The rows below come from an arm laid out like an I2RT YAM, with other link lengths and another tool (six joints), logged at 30 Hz.
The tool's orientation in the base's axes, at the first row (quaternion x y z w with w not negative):
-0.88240 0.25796 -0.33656 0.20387
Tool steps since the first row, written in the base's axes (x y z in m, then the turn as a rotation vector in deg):
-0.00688 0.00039 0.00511 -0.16 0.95 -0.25
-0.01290 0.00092 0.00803 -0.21 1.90 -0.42
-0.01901 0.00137 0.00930 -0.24 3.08 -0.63
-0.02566 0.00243 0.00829 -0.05 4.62 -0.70
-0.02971 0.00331 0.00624 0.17 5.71 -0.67
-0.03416 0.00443 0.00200 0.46 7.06 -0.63
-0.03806 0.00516 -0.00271 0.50 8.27 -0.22
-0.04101 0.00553 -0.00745 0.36 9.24 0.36
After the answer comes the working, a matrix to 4 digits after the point.
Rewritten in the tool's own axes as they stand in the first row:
-0.00214 -0.00084 -0.00827 -0.79 -0.56 0.24
-0.00488 -0.00090 -0.01439 -1.47 -1.20 0.50
-0.00844 0.00001 -0.01946 -2.29 -2.00 0.84
-0.01382 0.00183 -0.02321 -3.11 -3.23 1.31
-0.01794 0.00353 -0.02446 -3.60 -4.17 1.64
-0.02352 0.00632 -0.02444 -4.20 -5.34 2.07
-0.02875 0.00950 -0.02378 -4.69 -6.52 2.04
-0.03318 0.01268 -0.02250 -5.07 -7.55 1.72

The tool's axes in the first row as the columns of a matrix, in the base's axes (rounded; the answer above uses it unrounded):
0.6404 -0.3180 0.6991
-0.5925 -0.7838 0.1862
0.4888 -0.5334 -0.6903

